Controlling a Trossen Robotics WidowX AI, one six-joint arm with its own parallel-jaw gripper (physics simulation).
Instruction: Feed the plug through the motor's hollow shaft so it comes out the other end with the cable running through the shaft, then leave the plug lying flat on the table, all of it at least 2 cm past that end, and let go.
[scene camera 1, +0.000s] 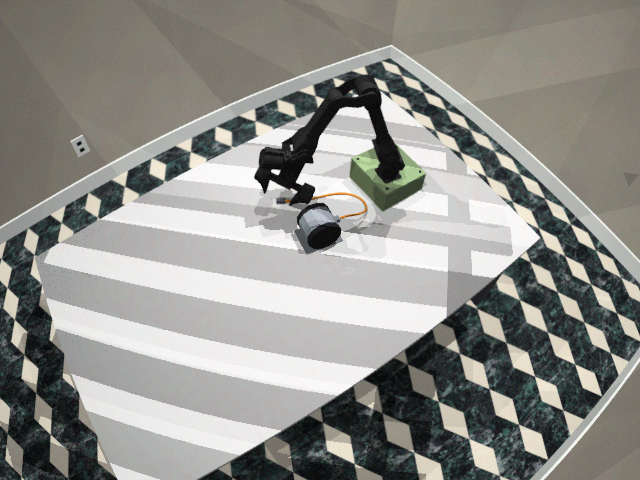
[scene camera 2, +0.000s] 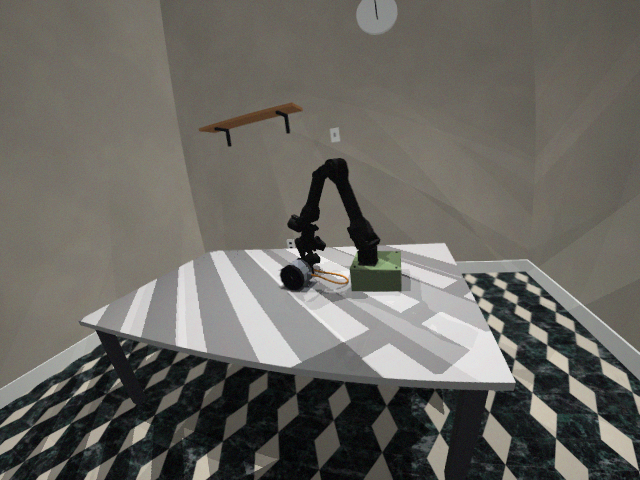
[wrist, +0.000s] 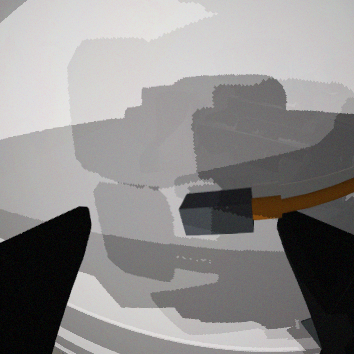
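Where they show: gripper, fingertip midpoint: (scene camera 1: 277, 198) (wrist: 187, 219); arm's base at its link origin: (scene camera 1: 387, 173) (scene camera 2: 368, 262).
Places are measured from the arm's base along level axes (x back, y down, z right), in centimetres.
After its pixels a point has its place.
Note:
The dark grey, box-shaped plug (scene camera 1: 281, 200) {x -32.0, y 7.4, z 11.1 cm} (wrist: 220, 212) {x -31.6, y 7.4, z 11.8 cm} is over the white table, its orange cable (scene camera 1: 364, 204) {x -9.4, y 7.9, z -2.2 cm} (scene camera 2: 338, 282) {x -10.7, y 6.4, z -5.1 cm} (wrist: 310, 201) {x -28.4, y 7.9, z 9.7 cm} leaving one end. The cable loops beside the motor and meets a small fitting on its side. The motor (scene camera 1: 315, 219) {x -29.1, y -1.3, z -5.9 cm} (scene camera 2: 298, 273) {x -24.1, y 1.1, z -10.3 cm}, a grey-blue cylinder with black ends, lies on its side on a small base. Its shaft opening cannot be made out. My gripper (scene camera 1: 280, 196) {x -32.9, y 7.3, z 12.4 cm} (wrist: 187, 219) {x -32.9, y 7.3, z 12.4 cm} is open and empty above the plug; in the wrist view the plug shows between the fingertips, nearer the right one. The plug is hidden in scene camera 2.
The arm stands on a green box (scene camera 1: 385, 193) {x -5.3, y 0.0, z -6.4 cm} (scene camera 2: 375, 279) {x 3.5, y 4.1, z -6.0 cm}, to the right of the motor, with the cable loop between them. The striped light and shadow fall on the white table (scene camera 1: 206, 310) {x -67.8, y 8.8, z -12.7 cm} (scene camera 2: 248, 320) {x -32.7, y 8.8, z -32.3 cm}. A wall shelf (scene camera 2: 250, 117) is high behind.

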